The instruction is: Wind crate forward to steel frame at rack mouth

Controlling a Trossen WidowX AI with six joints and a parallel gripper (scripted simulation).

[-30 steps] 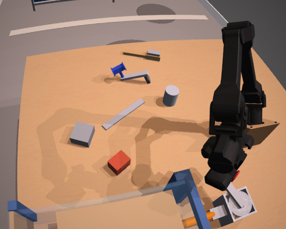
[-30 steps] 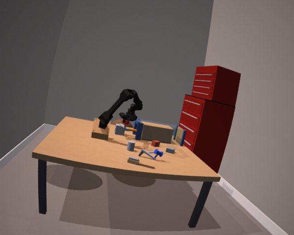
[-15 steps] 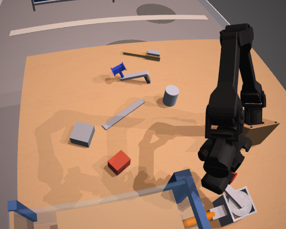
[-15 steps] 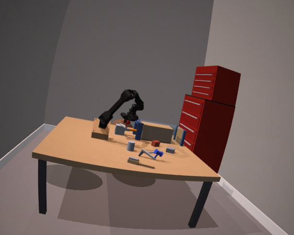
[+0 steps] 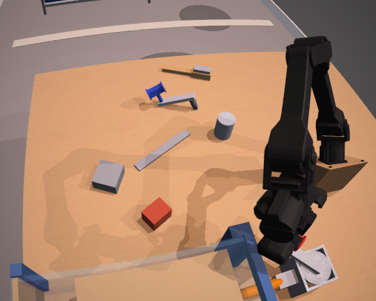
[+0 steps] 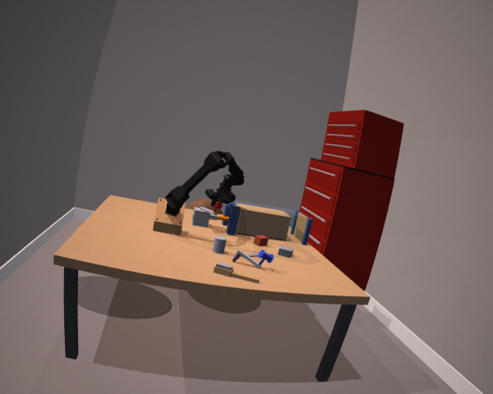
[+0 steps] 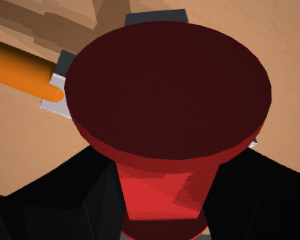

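Now: the blue steel frame 9 cm ahead of my gripper tip, 8 cm to the left of it and 2 cm below it. Round my gripper tip: red-gripped winch handle: 2 cm behind, 1 cm to the left, 3 cm below; red knob: 1 cm ahead, 1 cm to the right; grey winch: 8 cm behind, 4 cm to the left, 10 cm below.
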